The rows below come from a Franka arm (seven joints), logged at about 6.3 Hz.
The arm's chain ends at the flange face. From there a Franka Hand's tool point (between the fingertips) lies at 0.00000 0.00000 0.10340 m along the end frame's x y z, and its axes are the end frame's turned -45 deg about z.
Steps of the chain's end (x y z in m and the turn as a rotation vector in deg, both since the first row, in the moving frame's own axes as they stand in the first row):
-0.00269 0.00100 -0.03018 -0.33 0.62 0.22
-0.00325 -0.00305 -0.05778 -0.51 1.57 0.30
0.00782 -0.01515 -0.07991 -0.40 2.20 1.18
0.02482 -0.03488 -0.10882 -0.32 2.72 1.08
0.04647 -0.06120 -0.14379 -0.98 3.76 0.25
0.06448 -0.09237 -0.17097 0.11 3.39 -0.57
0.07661 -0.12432 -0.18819 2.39 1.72 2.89
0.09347 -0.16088 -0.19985 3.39 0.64 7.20
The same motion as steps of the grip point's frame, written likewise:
-0.00224 0.00002 -0.03019 -0.67 0.21 0.22
0.00120 -0.00180 -0.05782 -1.47 0.75 0.30
0.01850 -0.00184 -0.07999 -1.84 1.27 1.18
0.04524 -0.00321 -0.10894 -2.15 1.70 1.08
0.07967 -0.00436 -0.14403 -3.35 1.97 0.25
0.11539 -0.01556 -0.17115 -2.32 2.47 -0.57
0.14734 -0.03446 -0.18833 0.47 2.91 2.89
0.18520 -0.05084 -0.20004 1.94 2.85 7.20

